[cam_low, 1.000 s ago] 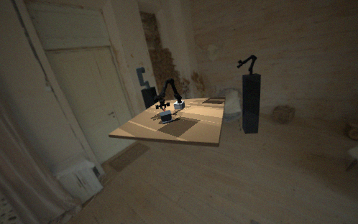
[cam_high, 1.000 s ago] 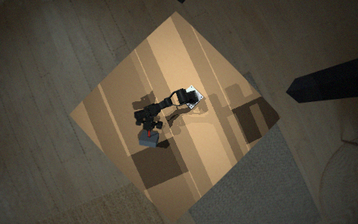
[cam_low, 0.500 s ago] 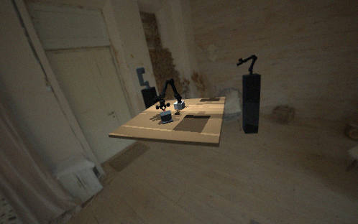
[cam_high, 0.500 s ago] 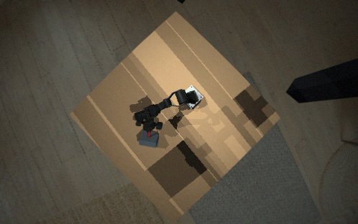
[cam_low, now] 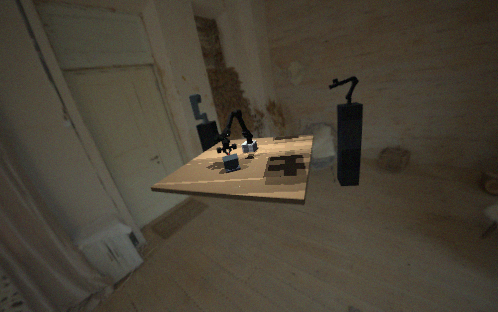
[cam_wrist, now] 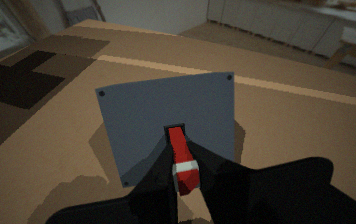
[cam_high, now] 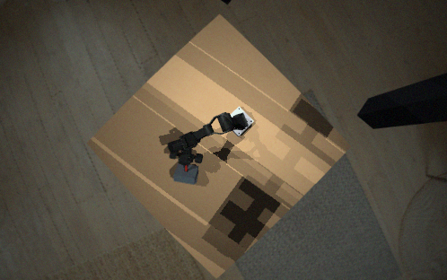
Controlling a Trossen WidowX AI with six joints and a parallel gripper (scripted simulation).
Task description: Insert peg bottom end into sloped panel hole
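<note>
Right now the sloped panel is 40 mm below my gripper tip, 40 mm ahead of it and 20 mm to the left of it. The rest, counted from my gripper tip: red peg: 10 mm behind, 10 mm above.
</note>
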